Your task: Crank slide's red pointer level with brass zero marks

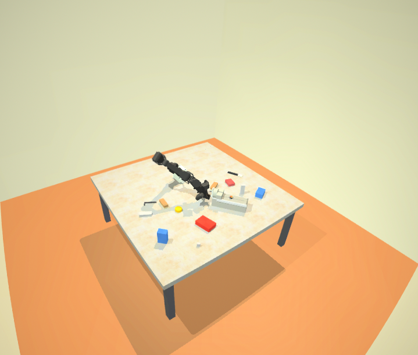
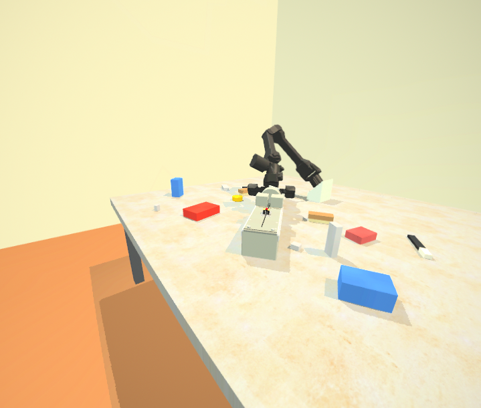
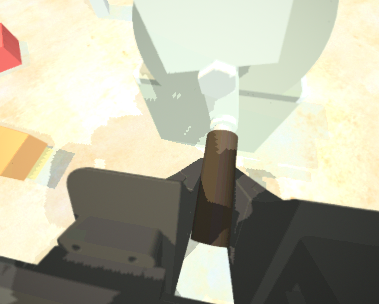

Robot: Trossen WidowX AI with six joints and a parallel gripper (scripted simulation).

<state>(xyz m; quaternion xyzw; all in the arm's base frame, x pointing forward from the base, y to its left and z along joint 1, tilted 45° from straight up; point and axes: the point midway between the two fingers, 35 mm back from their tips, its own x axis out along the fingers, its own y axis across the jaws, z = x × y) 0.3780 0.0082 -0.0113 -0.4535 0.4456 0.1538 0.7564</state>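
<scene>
Now: gripper tip 40 mm below the crank. From my gripper tip the other things lie so: brown crank handle (30 mm above, 10 mm to the right, 10 mm behind); then red pointer (120 mm ahead, 100 mm to the left, 50 mm above); then yellow disc (250 mm to the right, 40 mm behind, 20 mm below).
</scene>
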